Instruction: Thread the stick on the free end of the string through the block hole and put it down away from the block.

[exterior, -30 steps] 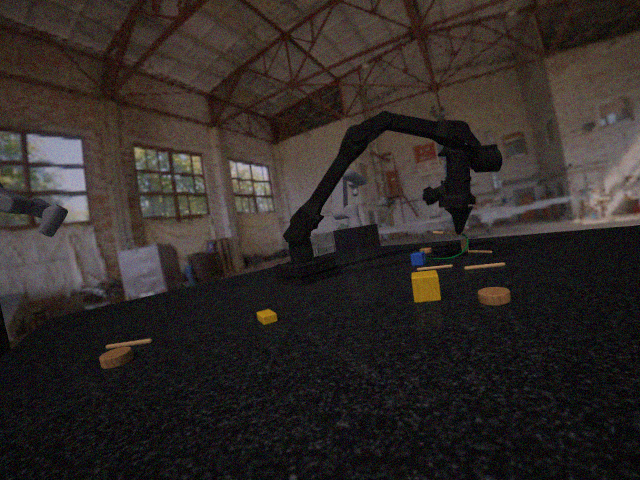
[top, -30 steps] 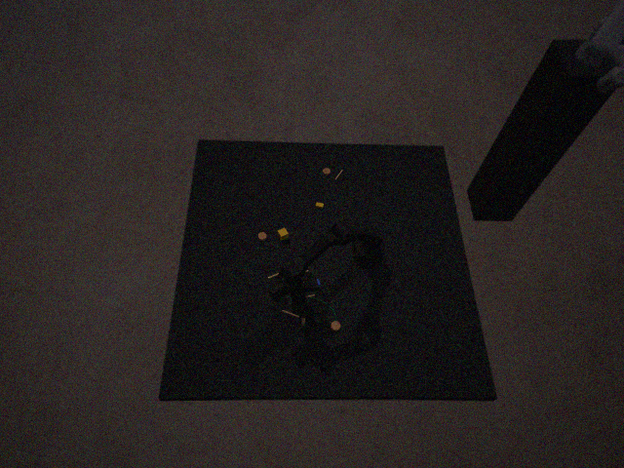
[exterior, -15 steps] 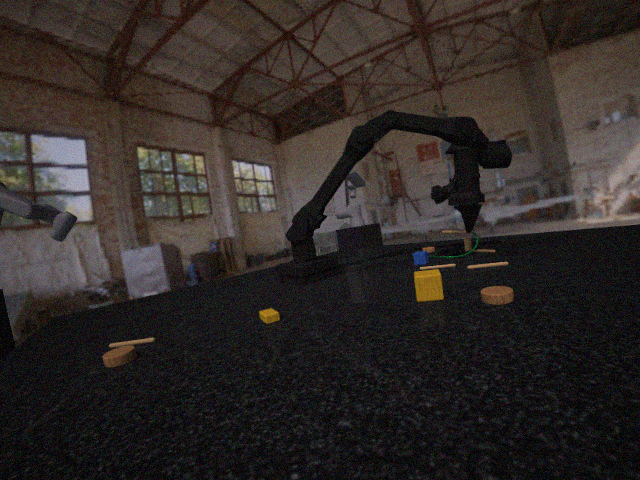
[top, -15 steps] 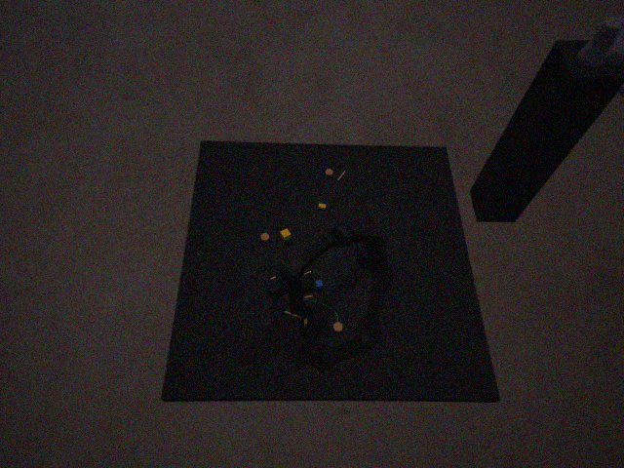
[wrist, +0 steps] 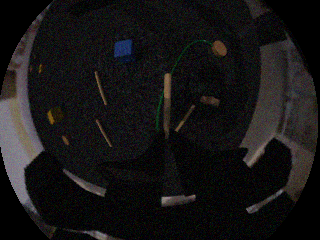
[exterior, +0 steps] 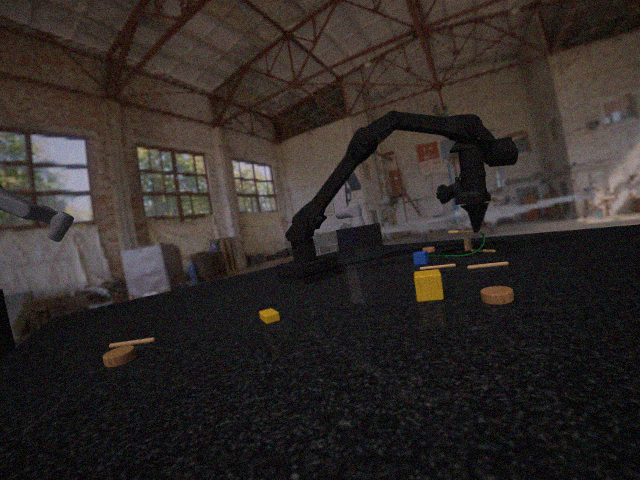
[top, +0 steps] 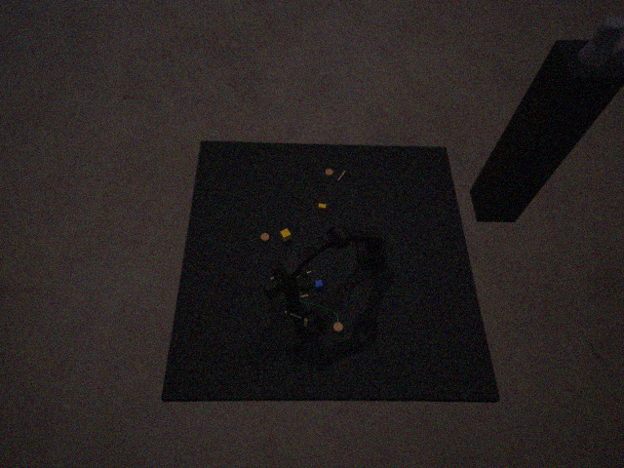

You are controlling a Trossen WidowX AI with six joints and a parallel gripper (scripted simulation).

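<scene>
Now: gripper tip 12 cm past the blue block, 9 cm to the left of it and 4 cm above it. Round my gripper tip: round wooden button (19 cm behind, 10 cm to the left, 5 cm below); yellow cube (3 cm ahead, 34 cm to the right, 4 cm below); wooden block (6 cm behind, 9 cm to the left, 4 cm below).
</scene>
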